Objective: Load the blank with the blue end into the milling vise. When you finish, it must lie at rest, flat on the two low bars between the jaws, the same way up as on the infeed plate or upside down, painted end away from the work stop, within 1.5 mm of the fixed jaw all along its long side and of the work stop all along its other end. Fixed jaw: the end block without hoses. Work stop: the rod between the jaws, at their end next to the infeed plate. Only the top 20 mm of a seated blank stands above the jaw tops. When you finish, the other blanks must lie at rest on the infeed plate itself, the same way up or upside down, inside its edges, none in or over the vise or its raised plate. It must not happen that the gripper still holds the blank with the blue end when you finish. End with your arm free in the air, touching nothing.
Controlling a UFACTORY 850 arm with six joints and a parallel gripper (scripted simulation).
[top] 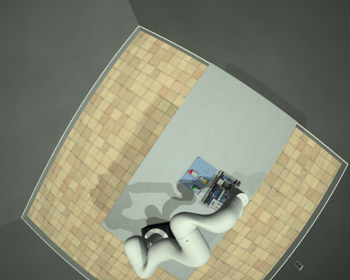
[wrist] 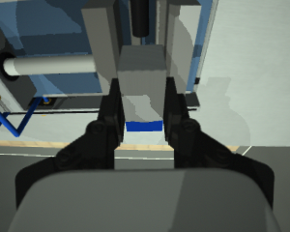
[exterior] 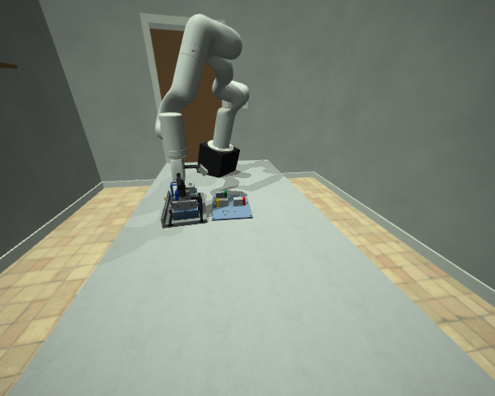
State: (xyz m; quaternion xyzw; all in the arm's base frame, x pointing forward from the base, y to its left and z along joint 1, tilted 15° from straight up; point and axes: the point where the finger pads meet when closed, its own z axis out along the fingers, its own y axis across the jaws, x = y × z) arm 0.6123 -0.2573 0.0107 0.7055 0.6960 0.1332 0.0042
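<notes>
Now: the black rod 50 mm to the left of my hand and 50 mm below it. The rest, counted from my hand: green-ended blank (190 mm to the left, 150 mm behind, 110 mm below); yellow-ended blank (180 mm to the left, 110 mm below, 60 mm behind); vise (100 mm below, 70 mm behind, 10 mm to the left).
</notes>
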